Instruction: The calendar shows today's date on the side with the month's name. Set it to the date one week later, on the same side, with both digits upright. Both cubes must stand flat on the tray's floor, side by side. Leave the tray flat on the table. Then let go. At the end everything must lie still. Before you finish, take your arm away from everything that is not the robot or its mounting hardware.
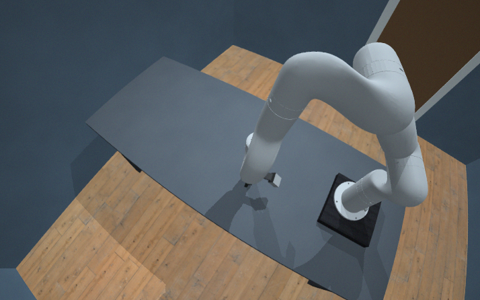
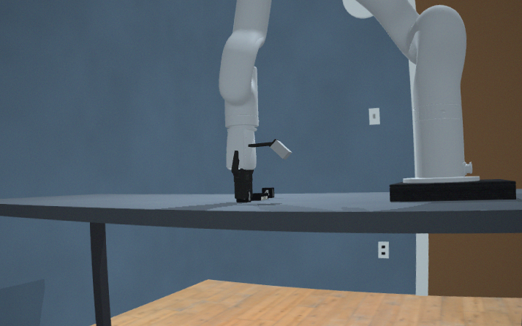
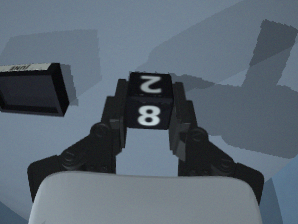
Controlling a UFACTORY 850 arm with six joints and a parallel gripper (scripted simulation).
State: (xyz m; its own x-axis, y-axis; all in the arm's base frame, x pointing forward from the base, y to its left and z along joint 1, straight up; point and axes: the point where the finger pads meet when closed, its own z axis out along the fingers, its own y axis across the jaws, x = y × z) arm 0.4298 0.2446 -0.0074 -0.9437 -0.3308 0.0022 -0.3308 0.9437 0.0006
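Now: the calendar cube 1 cm below my hand. Round my hand: black tray: 3 cm ahead, 10 cm to the right, 2 cm below.
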